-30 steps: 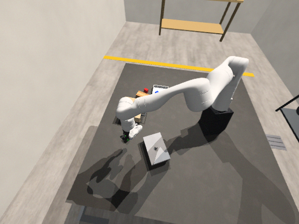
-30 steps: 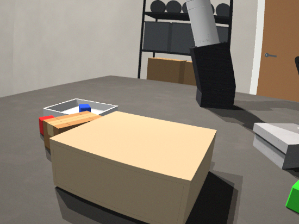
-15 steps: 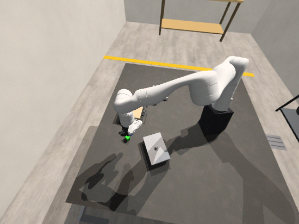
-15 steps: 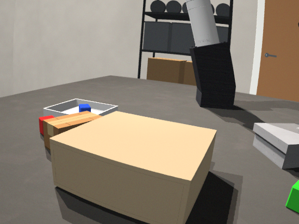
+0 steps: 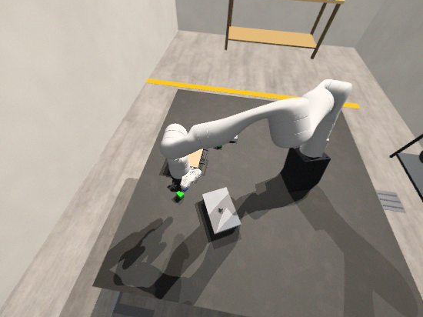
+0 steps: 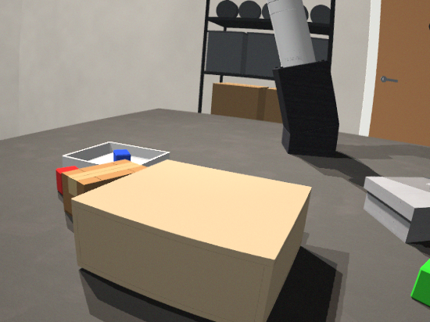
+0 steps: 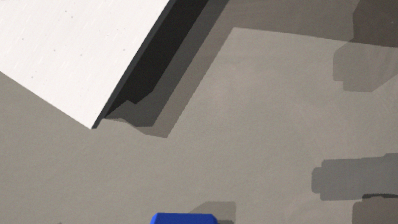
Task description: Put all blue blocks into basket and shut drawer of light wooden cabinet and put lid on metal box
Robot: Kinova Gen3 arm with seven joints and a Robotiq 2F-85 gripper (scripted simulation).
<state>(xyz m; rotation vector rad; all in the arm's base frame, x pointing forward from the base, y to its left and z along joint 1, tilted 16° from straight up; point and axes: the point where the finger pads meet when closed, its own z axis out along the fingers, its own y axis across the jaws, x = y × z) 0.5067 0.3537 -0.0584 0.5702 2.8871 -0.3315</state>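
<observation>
My gripper is now 6 cm past the basket, 53 cm to the left of it and 18 cm above it. From my hand the other things lie so: grey metal box (18 cm behind, 1 cm to the right, 16 cm below); then lid (18 cm behind, 1 cm to the right, 14 cm below); then drawer (8 cm ahead, 25 cm to the right, 15 cm below).
</observation>
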